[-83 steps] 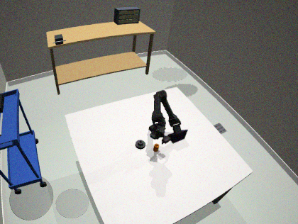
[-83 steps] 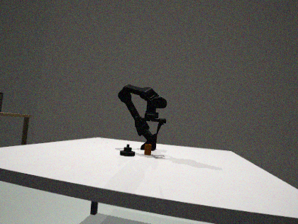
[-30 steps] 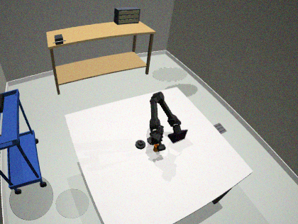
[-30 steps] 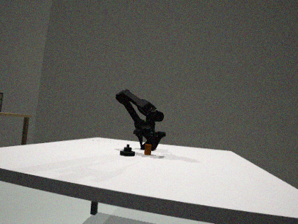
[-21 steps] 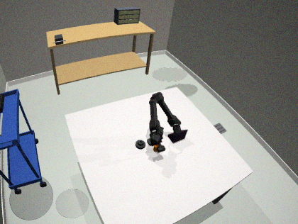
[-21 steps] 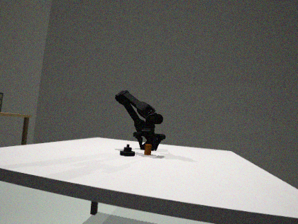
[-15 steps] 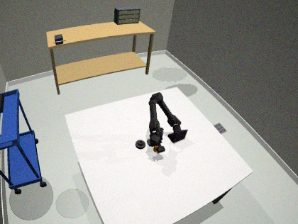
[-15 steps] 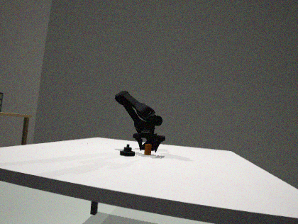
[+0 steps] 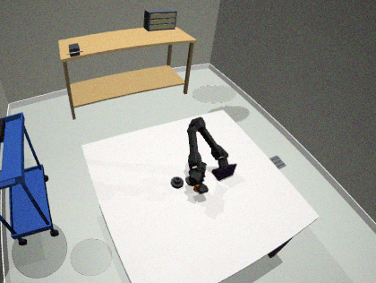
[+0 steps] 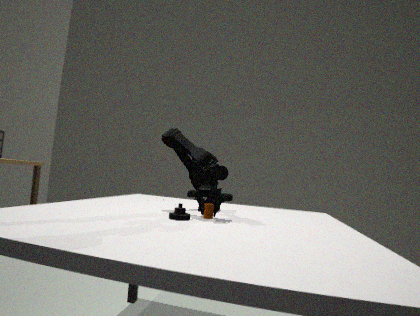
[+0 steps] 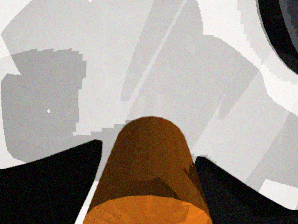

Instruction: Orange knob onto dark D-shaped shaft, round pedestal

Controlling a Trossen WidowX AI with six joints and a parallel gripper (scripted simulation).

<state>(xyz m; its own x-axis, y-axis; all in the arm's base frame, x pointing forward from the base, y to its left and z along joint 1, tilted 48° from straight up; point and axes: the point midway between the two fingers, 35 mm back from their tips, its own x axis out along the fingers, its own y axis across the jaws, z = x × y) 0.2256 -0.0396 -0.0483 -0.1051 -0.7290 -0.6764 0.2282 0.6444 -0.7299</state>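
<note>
My gripper tip is now 80 mm short of the dark round pedestal, 110 mm to the left of it and 20 mm below it. Also, from my gripper tip: orange knob 20 mm above.
</note>
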